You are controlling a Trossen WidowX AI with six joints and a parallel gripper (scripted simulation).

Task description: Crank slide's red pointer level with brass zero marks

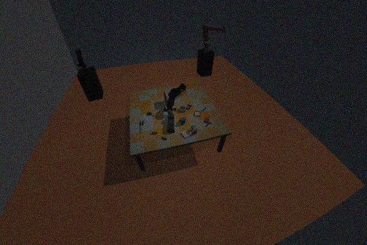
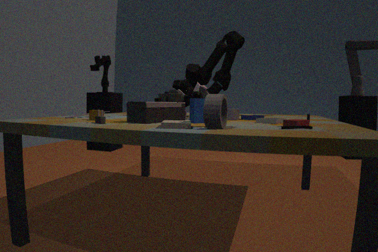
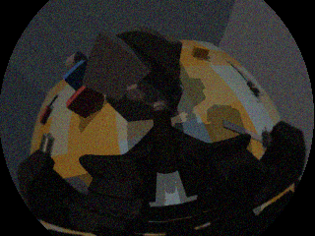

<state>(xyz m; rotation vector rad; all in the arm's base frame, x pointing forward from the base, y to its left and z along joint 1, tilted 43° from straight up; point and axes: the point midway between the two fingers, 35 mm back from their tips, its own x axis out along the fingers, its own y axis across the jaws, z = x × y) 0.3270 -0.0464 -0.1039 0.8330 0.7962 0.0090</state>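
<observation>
My gripper tip is 15 cm short of the red pointer, 3 cm to the left of it and 5 cm below it. From my gripper tip the other things lie so: blue block: 18 cm ahead, 13 cm to the left, 1 cm above; then yellow block: 21 cm ahead, 27 cm to the right, 2 cm below; then dark crank handle: 2 cm behind, 1 cm to the left, 3 cm above.
</observation>
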